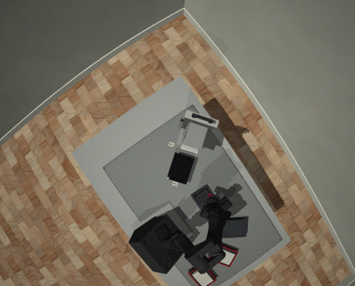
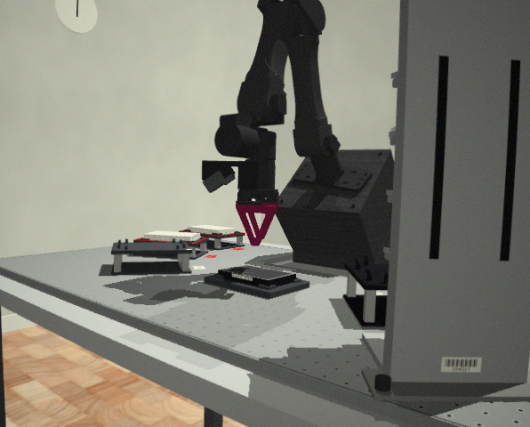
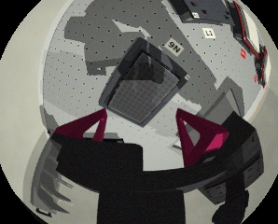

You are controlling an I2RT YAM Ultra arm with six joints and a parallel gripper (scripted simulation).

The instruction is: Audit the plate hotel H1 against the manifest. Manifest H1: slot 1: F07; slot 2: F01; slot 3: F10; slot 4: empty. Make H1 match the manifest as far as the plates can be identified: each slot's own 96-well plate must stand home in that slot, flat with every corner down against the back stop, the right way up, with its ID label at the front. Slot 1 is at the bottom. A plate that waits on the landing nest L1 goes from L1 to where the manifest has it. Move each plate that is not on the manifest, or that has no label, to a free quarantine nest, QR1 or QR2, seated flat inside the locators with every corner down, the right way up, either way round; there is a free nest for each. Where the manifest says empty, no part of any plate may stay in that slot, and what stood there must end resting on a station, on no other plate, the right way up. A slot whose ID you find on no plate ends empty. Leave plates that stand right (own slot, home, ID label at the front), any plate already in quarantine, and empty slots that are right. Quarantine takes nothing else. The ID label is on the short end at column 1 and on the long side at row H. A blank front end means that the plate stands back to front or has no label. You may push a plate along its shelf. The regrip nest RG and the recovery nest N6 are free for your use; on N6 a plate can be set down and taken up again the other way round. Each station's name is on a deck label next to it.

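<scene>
The dark 96-well plate is 70 mm below my hand. Also, from my hand: N6 deck label (20 mm ahead, 100 mm to the right, 90 mm below); H1 deck label (50 mm behind, 410 mm to the left, 90 mm below); grey hotel back wall (110 mm ahead, 440 mm to the left, 110 mm above).
</scene>
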